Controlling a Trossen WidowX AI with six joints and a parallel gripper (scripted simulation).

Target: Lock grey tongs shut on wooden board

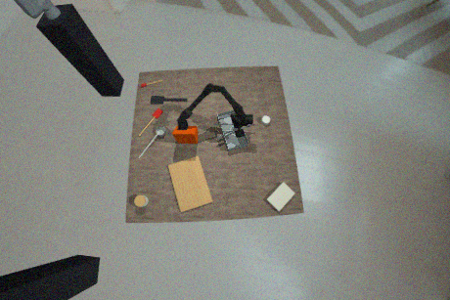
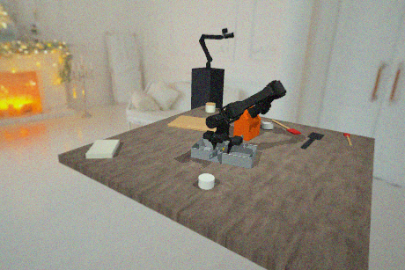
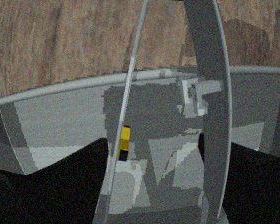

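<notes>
The grey roasting tin lies 30 mm behind my gripper tip and 10 mm to the right of it. From my gripper tip the other things lie so: cream block: 320 mm ahead, 510 mm to the right, 20 mm below; wooden board: 340 mm behind, 430 mm to the right, 20 mm below; white puck: 240 mm ahead, 90 mm to the left, 10 mm below.
</notes>
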